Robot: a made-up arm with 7 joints.
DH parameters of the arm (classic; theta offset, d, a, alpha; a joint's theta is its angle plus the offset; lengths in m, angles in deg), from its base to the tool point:
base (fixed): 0 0.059 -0.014 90
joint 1: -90 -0.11 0.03 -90
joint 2: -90 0.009 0.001 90
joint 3: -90 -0.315 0.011 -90
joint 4: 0 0.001 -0.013 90
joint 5: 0 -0.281 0.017 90
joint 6: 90 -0.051 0.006 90
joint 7: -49.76 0 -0.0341 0
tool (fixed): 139.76 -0.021 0 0
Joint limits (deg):
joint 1: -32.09..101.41
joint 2: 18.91..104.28
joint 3: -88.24..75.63
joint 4: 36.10..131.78
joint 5: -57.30..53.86
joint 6: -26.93..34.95
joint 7: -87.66..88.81
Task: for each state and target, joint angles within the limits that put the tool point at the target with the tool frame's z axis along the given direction. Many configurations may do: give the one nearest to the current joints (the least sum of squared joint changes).
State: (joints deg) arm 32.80 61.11 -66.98 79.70 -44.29 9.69 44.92
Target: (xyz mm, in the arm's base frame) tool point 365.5 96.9 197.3 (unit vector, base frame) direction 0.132 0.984 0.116
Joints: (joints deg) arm 76.34 39.07 -39.66 111.40 -50.10 34.62 40.39
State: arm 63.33 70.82 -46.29 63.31 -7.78 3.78 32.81
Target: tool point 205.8 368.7 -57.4 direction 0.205 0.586 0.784
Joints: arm 46.31 104.28 -74.18 114.24 -51.56 17.72 6.39
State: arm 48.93 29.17 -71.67 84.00 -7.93 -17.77 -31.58
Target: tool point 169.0 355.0 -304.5 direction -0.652 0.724 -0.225
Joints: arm 19.70 69.79 -78.87 75.50 39.83 11.78 -37.03
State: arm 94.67 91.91 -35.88 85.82 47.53 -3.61 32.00
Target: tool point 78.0 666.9 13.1 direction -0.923 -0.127 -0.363
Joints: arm 63.52 104.28 -88.24 41.09 52.32 25.32 -12.73
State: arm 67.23 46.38 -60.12 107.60 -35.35 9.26 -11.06
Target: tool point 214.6 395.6 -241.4 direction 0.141 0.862 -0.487
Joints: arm 26.61 75.25 -72.50 75.72 10.78 -26.93 -19.58
